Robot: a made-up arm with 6 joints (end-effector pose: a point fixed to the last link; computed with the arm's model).
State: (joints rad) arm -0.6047 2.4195 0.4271 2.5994 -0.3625 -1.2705
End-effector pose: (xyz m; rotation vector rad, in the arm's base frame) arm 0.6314 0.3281 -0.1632 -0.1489 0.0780 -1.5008
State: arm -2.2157 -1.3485 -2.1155 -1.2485 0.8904 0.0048
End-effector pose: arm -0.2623 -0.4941 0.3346 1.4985 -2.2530 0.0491
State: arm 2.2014 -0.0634 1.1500 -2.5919 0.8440 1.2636
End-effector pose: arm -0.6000 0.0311 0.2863 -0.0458 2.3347 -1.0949
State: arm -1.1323 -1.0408 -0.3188 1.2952 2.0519 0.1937
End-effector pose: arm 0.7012 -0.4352 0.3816 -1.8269 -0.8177 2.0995
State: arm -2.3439 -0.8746 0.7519 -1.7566 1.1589 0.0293
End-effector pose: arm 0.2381 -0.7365 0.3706 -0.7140 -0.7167 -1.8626
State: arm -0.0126 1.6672 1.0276 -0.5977 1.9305 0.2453
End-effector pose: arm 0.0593 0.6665 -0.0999 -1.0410 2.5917 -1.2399
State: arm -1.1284 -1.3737 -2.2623 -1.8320 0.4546 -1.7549
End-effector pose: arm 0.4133 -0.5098 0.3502 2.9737 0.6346 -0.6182
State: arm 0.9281 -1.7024 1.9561 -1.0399 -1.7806 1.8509
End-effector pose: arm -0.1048 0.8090 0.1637 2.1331 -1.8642 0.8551
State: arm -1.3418 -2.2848 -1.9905 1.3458 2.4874 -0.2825
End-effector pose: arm 0.6486 -0.5638 -0.0003 -1.0837 -1.8648 -0.2773
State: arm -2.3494 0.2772 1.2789 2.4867 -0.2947 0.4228
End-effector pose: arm 0.1092 -0.5594 0.4800 2.2073 -1.0483 -0.9993
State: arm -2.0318 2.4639 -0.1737 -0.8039 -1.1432 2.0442
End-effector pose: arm 0.1326 -0.5702 -0.1908 2.2849 -1.2189 1.4593
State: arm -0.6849 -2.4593 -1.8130 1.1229 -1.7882 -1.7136
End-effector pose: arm 0.5860 -0.1026 0.0679 0.8451 0.2282 0.0724
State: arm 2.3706 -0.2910 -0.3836 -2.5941 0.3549 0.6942
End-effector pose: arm -0.5604 -0.2200 0.3414 -2.3450 1.1279 -1.0428
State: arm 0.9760 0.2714 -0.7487 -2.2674 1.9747 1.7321
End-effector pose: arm -0.2711 0.3231 0.2032 -0.5301 0.9445 -0.1708
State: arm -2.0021 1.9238 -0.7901 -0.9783 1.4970 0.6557
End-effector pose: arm 0.1257 -0.3862 -0.2902 -0.9756 -0.1184 1.2446
